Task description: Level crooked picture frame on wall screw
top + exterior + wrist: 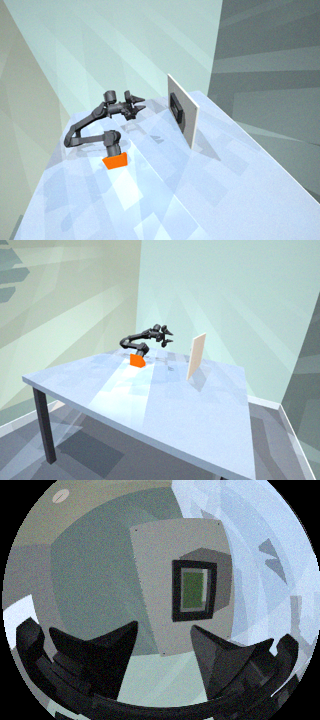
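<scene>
The picture frame lies 200 mm ahead of my gripper tip, 90 mm below it and 20 mm to the left of it. Round my gripper tip: wall board (210 mm ahead, 100 mm below, 20 mm to the left).
</scene>
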